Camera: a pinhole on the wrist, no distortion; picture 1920 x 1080 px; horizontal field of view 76.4 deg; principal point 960.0 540.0 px. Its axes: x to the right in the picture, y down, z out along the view. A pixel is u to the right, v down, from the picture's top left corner.
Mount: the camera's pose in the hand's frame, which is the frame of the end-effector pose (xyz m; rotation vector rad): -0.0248 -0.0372 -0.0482 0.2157 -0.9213 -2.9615
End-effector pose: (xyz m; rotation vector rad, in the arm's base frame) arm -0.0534 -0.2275 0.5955 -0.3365 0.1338 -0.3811
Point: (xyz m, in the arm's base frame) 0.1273 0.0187 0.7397
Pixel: 500.4 363.7
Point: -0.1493 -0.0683 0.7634
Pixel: 1430.5 841.3
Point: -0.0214 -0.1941 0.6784
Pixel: 459.8 893.5
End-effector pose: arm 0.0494 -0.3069 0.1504 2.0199 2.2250 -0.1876
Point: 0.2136 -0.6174 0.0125
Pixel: 1789.4 534.1
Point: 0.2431 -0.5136 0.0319
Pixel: 1483.0 319.3
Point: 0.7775 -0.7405 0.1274
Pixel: outside the picture
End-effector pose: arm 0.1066 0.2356 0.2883 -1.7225 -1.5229 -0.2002
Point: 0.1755 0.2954 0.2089
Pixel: 483.2 168.1
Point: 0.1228 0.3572 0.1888
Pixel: 405.3 658.0
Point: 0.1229 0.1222 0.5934
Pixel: behind the camera
